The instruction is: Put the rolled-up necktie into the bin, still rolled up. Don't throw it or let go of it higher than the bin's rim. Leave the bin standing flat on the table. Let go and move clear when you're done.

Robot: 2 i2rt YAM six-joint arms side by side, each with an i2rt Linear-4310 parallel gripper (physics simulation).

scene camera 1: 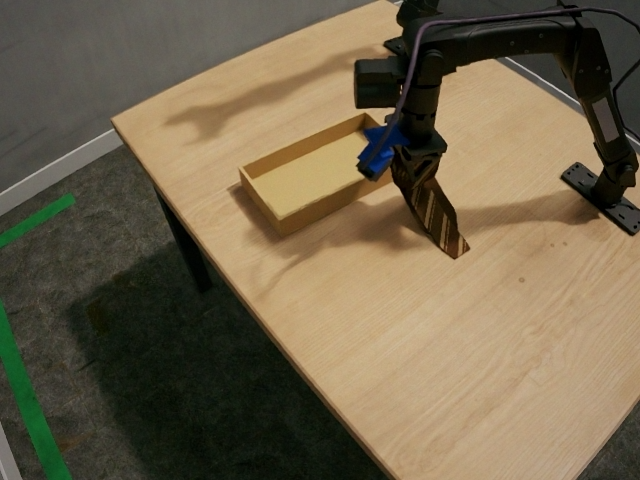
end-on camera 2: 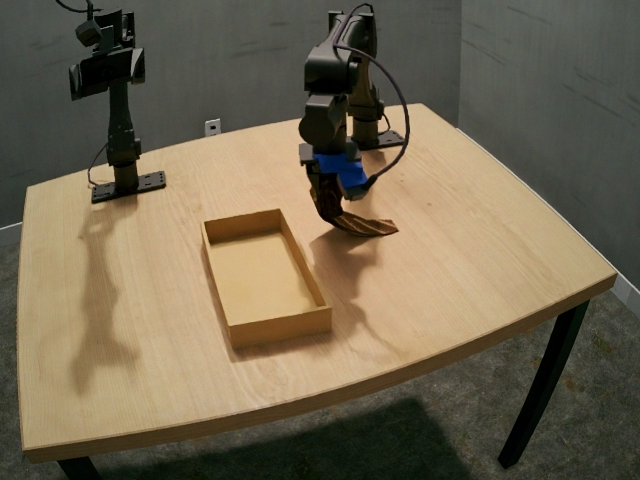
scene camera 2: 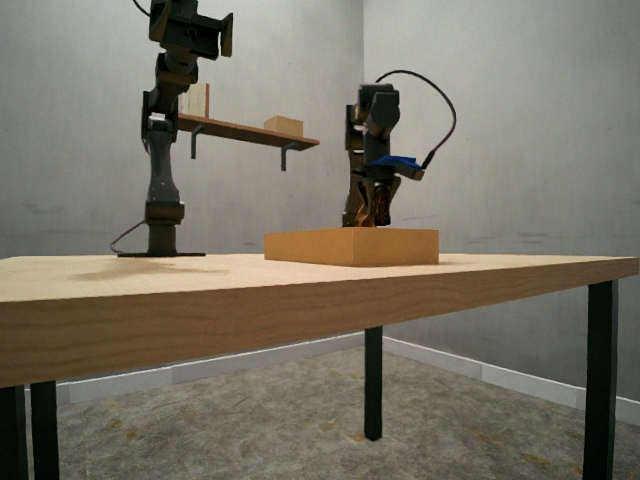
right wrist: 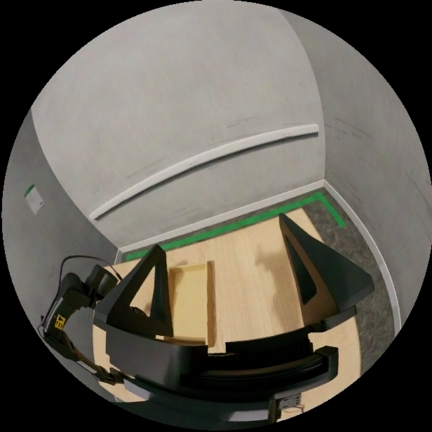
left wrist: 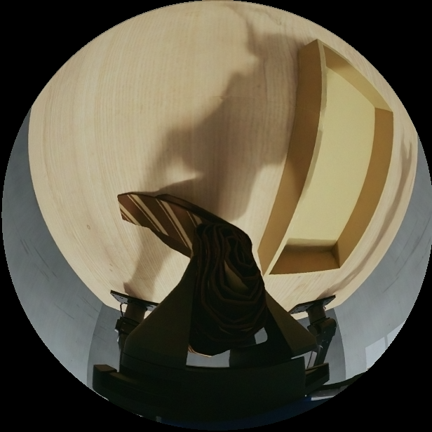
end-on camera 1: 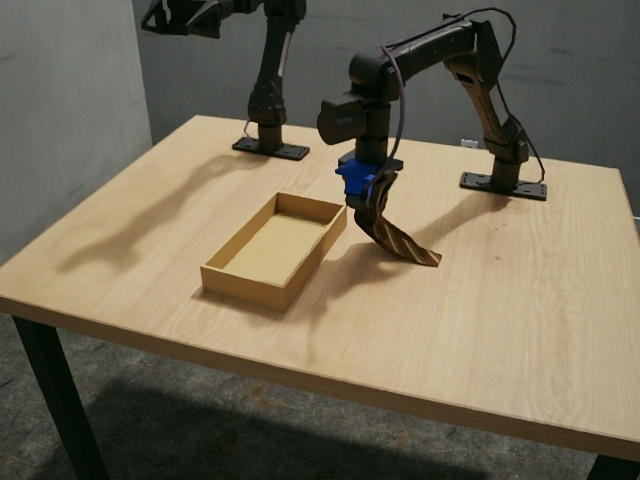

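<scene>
The brown striped necktie (scene camera 1: 438,214) (scene camera 2: 381,204) (end-on camera 1: 400,240) (end-on camera 2: 361,224) (left wrist: 227,295) is a roll with a loose tail. My left gripper (scene camera 1: 416,173) (end-on camera 1: 374,198) (end-on camera 2: 330,198) (left wrist: 218,266) is shut on the roll and holds it off the table beside the bin. The tail slants down; whether its tip touches the table is unclear. The shallow tan bin (scene camera 1: 315,210) (scene camera 2: 310,246) (end-on camera 1: 242,288) (end-on camera 2: 281,328) (left wrist: 305,125) (right wrist: 210,300) stands flat, its inside empty. My right gripper (scene camera 2: 192,25) (end-on camera 1: 168,25) (end-on camera 2: 107,72) (right wrist: 214,235) is wide open, high up and empty.
The wooden table (scene camera 1: 413,351) (end-on camera 1: 465,330) (end-on camera 2: 465,310) carries both arm bases. The left arm's base (scene camera 1: 599,198) (end-on camera 1: 504,187) is on the right, the right arm's base (end-on camera 1: 270,148) (end-on camera 2: 128,186) on the left. A wall shelf (scene camera 2: 248,131) shows behind in scene camera 2.
</scene>
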